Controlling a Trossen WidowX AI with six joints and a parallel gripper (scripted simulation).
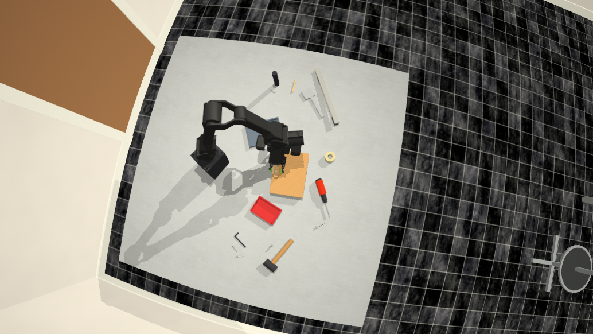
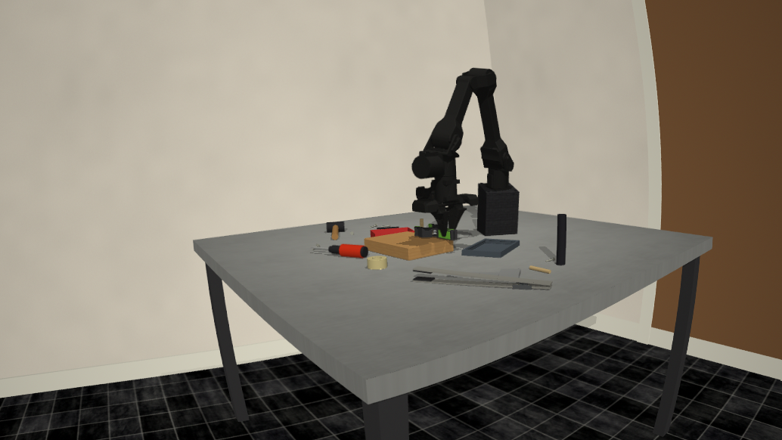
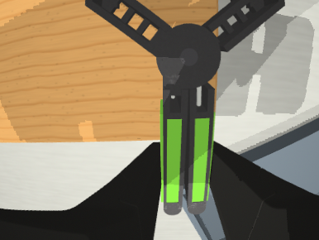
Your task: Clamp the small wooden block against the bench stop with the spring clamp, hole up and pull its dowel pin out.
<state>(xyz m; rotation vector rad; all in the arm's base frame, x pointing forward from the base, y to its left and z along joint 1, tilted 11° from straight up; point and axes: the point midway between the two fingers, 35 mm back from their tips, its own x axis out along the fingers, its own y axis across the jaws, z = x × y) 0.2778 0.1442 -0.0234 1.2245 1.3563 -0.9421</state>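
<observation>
Right now the dowel pin is 100 mm to the right of my hand, 20 mm below it and 20 mm ahead of it. The rest, counted from my hand: small wooden block 100 mm to the right, 40 mm below, 20 mm ahead; wooden board 90 mm to the right, 70 mm ahead, 60 mm below; wooden stop 100 mm to the right, 40 mm below.
</observation>
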